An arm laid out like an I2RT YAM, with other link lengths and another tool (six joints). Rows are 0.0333 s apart.
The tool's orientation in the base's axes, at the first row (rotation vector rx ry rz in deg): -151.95 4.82 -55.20
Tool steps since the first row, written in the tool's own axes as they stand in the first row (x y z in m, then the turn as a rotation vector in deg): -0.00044 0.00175 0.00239 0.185 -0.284 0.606; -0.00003 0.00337 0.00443 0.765 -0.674 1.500; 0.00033 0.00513 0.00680 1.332 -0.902 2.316; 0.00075 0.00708 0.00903 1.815 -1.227 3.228; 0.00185 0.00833 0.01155 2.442 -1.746 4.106; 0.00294 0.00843 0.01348 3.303 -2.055 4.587; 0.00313 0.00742 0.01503 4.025 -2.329 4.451; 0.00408 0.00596 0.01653 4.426 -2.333 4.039
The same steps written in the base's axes. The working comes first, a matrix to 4 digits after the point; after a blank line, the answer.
The tool's axes in the first row as the columns of a matrix, in the base's axes (used below as rounded here):
0.7712 0.0524 0.6345
-0.1615 -0.9479 0.2746
0.6158 -0.3142 -0.7225

0.00127 -0.00093 -0.00255 0.512 0.406 -0.235; 0.00296 -0.00197 -0.00428 1.506 0.927 -0.401; 0.00484 -0.00305 -0.00632 2.449 1.276 -0.570; 0.00668 -0.00435 -0.00829 3.384 1.756 -0.829; 0.00919 -0.00502 -0.00982 4.397 2.388 -0.914; 0.01126 -0.00476 -0.01058 5.350 2.674 -0.634; 0.01234 -0.00341 -0.01126 5.806 2.780 -0.005; 0.01395 -0.00177 -0.01130 5.854 2.606 0.540
